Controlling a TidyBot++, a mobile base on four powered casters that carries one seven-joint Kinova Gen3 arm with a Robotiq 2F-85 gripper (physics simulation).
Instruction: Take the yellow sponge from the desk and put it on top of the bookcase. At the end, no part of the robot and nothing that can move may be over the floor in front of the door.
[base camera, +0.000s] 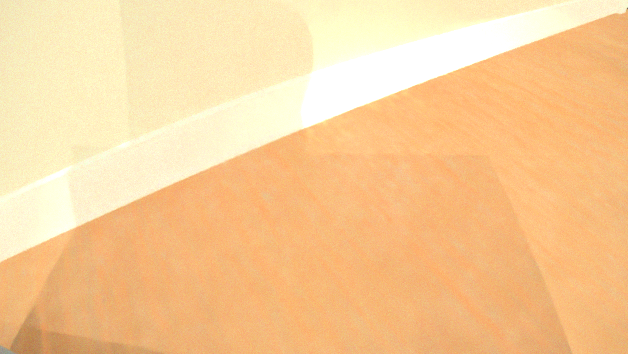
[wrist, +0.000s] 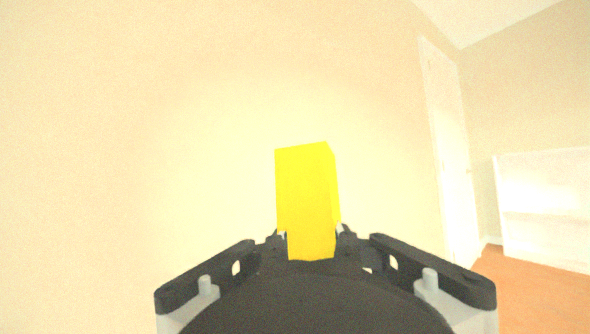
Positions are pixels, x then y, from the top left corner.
My gripper (wrist: 311, 229): 0.17 m from the lens. A yellow sponge (wrist: 307, 201) is 0.13 m from the lens. A white door (wrist: 453, 170): 2.07 m from the lens. The marked spots on the white door and the yellow sponge are 1.97 m apart.
